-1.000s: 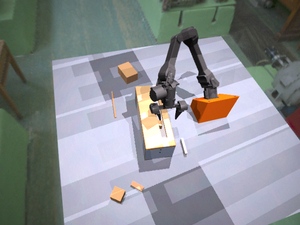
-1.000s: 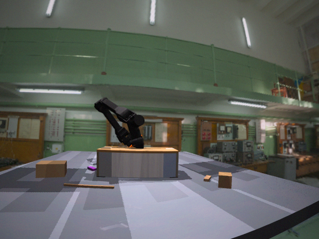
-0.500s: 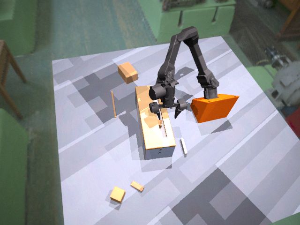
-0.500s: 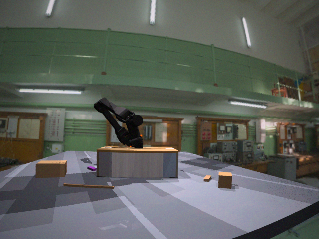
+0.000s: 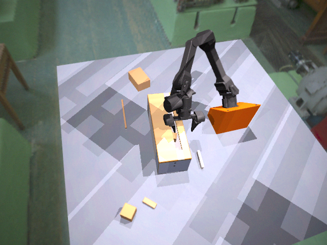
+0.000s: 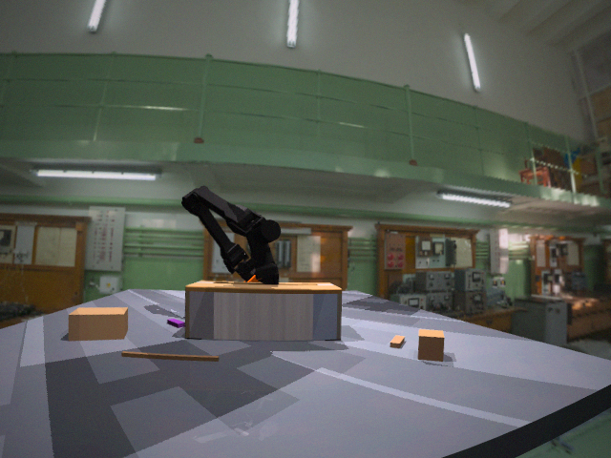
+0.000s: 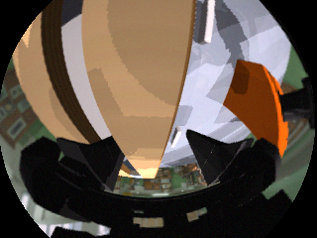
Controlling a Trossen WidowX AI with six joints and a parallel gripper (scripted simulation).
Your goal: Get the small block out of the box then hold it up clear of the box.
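My gripper tip is now 3 cm to the left of the box, 3 cm short of it and 2 cm above it. Round my gripper tip: thin wooden stick 27 cm ahead, 22 cm to the right, 8 cm below.
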